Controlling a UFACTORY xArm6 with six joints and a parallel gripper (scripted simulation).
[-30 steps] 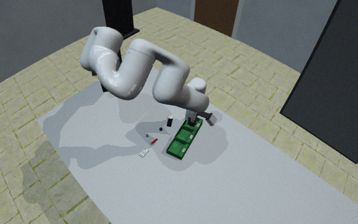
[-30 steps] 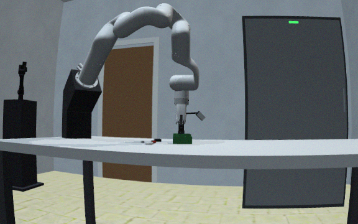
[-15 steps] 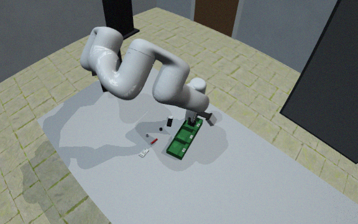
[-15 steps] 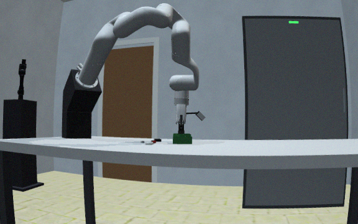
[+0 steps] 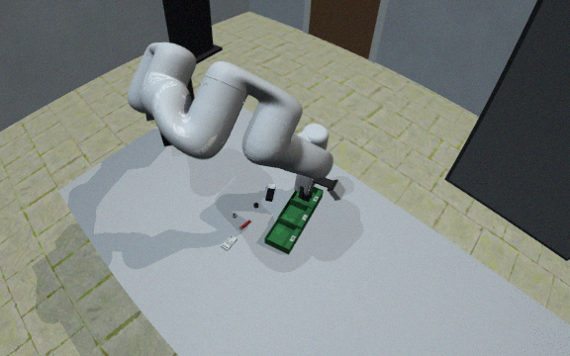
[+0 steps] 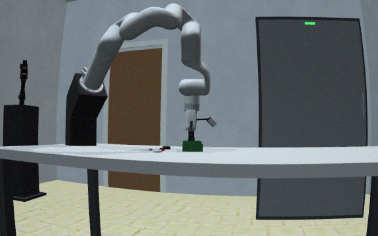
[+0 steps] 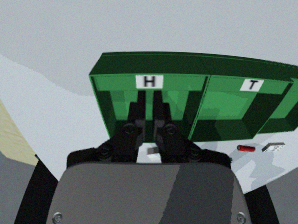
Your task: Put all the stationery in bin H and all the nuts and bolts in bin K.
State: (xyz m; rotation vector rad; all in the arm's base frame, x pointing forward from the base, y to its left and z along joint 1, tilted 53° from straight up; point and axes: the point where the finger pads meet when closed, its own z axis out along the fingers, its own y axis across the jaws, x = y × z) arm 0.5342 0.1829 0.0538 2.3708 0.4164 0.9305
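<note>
Right now my hand is 120 mm to the left of the black nut, 120 mm past it and 30 mm above it. The rest, counted from my hand: red stick: 200 mm to the right, 100 mm behind, 30 mm below; green three-compartment bin: 80 mm to the right, 20 mm below, 10 mm ahead; white domino: 280 mm to the right, 100 mm behind, 30 mm below.
</note>
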